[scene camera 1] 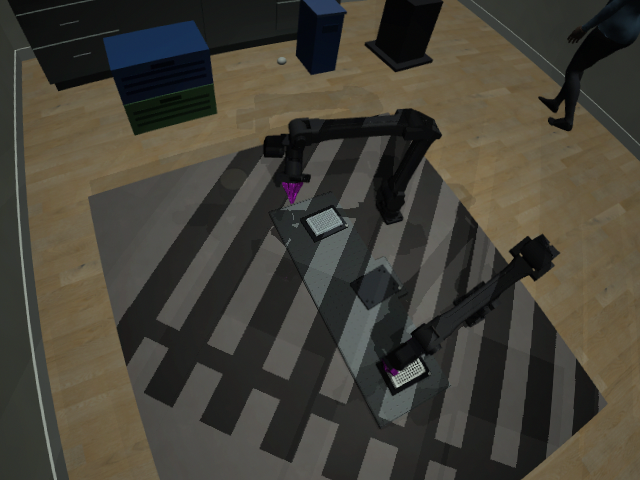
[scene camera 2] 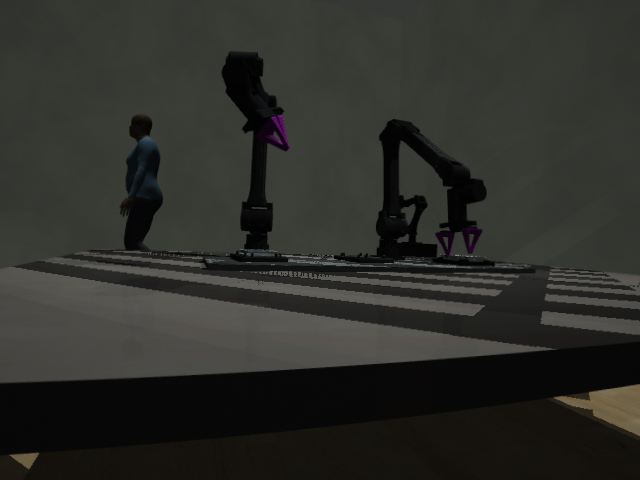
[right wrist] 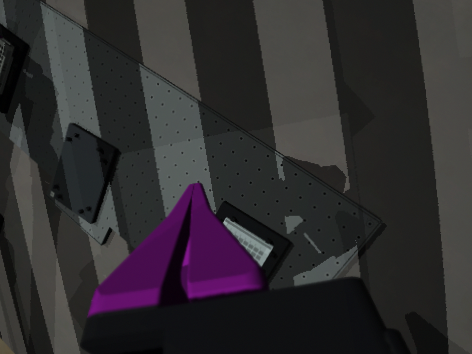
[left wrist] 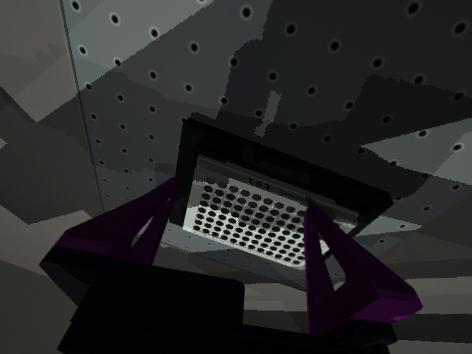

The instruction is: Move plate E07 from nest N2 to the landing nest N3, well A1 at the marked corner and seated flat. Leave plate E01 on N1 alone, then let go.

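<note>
A white well plate (scene camera 1: 408, 374) (left wrist: 240, 215) sits in a black nest (left wrist: 285, 165) at the lower right of scene camera 1; its label is too dark to read surely. My left gripper (scene camera 1: 391, 370) (scene camera 2: 458, 253) (left wrist: 242, 196) is open just above it, one finger overlapping the plate and the other by the nest's edge in the left wrist view. Another white plate (scene camera 1: 324, 221) (right wrist: 250, 242) sits in the nest at the board's upper end, label unreadable. The middle nest (scene camera 1: 376, 286) (right wrist: 82, 172) is empty. My right gripper (scene camera 1: 292, 202) (scene camera 2: 286, 149) (right wrist: 197, 191) is shut, empty and high above the board.
The perforated board (scene camera 1: 315, 281) (right wrist: 180, 145) carries all three nests on a striped table top (scene camera 1: 155, 372) (scene camera 2: 129, 335). Crates (scene camera 1: 162, 77), a blue bin (scene camera 1: 318, 41) and a person (scene camera 1: 573, 67) (scene camera 2: 143, 170) are beyond the table.
</note>
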